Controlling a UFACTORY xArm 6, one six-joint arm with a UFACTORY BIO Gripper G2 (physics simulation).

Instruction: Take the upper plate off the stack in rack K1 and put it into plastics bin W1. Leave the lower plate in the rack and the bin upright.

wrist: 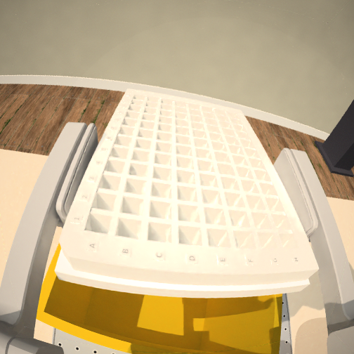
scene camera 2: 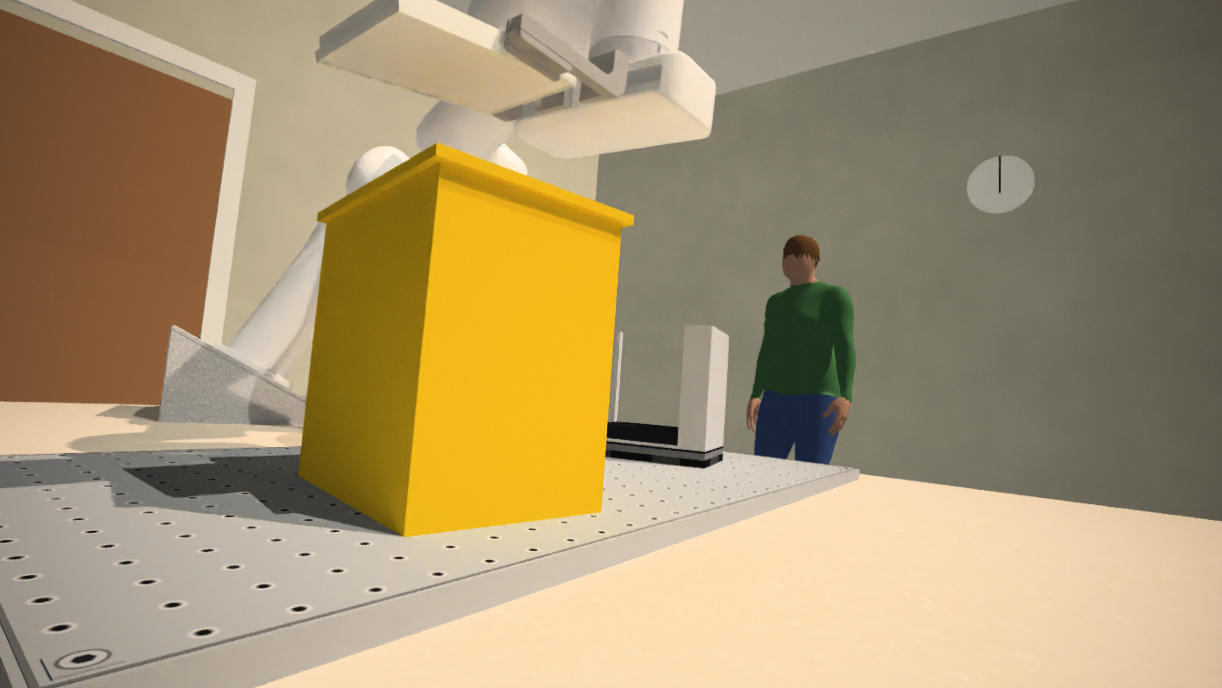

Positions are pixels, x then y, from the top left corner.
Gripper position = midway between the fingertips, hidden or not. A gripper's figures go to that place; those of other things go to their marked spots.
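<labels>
Yellow bin W1 [wrist: 87, 312] is 0.34 m from the lens. The yellow bin W1 and a white well plate [wrist: 180, 199] are 0.28 m apart at their marked spots. My gripper [wrist: 192, 146] is 0.10 m from the lens. The white well plate is 0.08 m from the lens.
</labels>
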